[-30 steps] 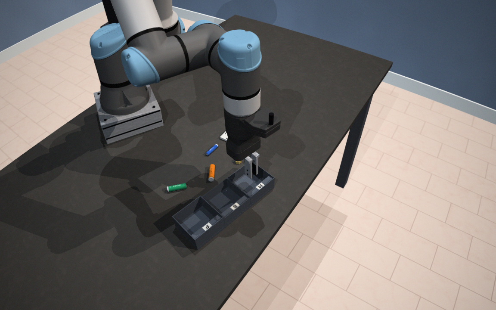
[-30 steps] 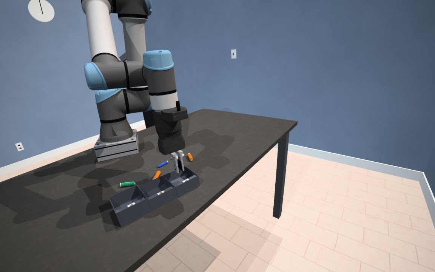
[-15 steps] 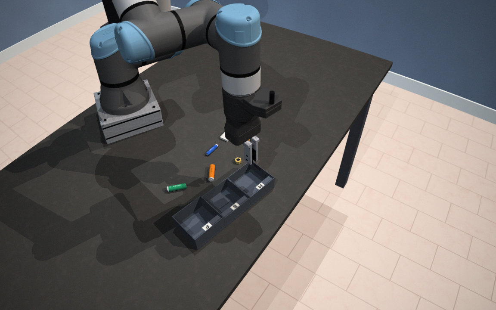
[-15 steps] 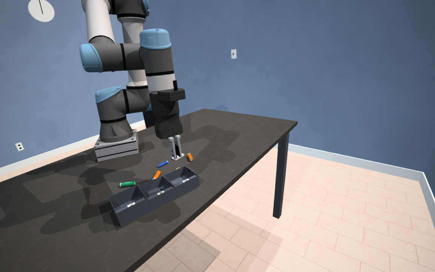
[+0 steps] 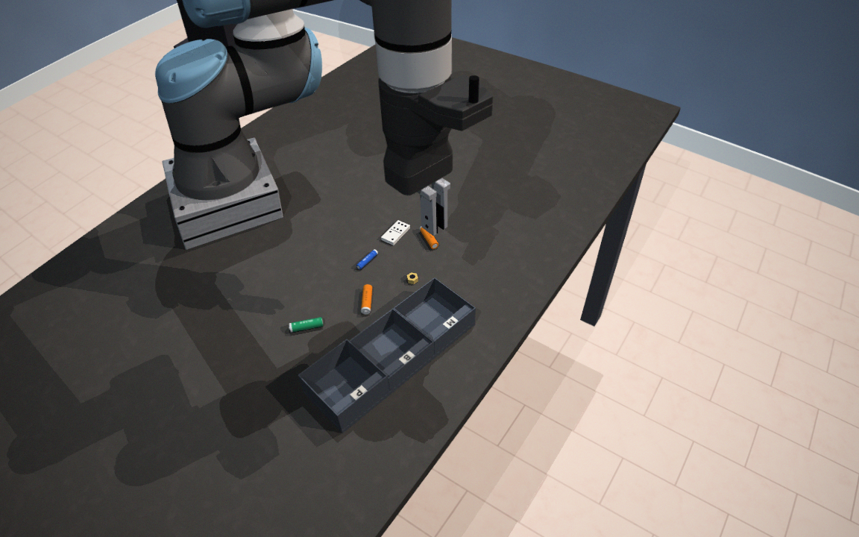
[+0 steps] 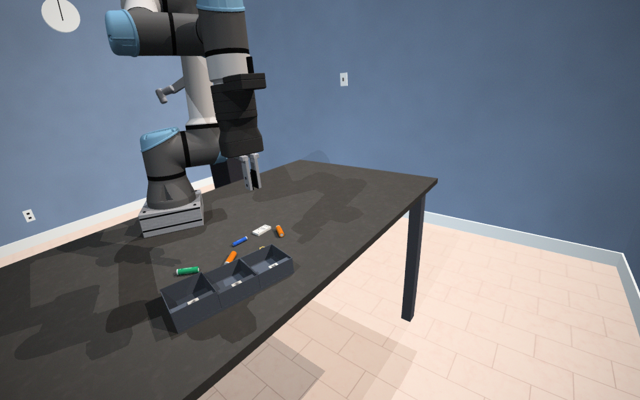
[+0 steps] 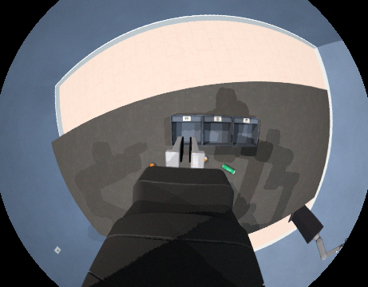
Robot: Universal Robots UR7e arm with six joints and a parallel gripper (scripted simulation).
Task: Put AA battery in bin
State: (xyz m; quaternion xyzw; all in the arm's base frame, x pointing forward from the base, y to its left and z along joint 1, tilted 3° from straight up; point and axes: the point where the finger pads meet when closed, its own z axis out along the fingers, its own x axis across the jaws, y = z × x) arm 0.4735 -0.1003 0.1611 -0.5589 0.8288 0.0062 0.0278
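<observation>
The green battery lies 21 cm below my hand, 17 cm behind it and 8 cm to the right of it. Round my hand: bin (20 cm below, 7 cm to the right, 3 cm behind); then brass nut (22 cm below, 8 cm behind, 7 cm to the left); then blue battery (21 cm below, 16 cm behind, 8 cm to the left).
</observation>
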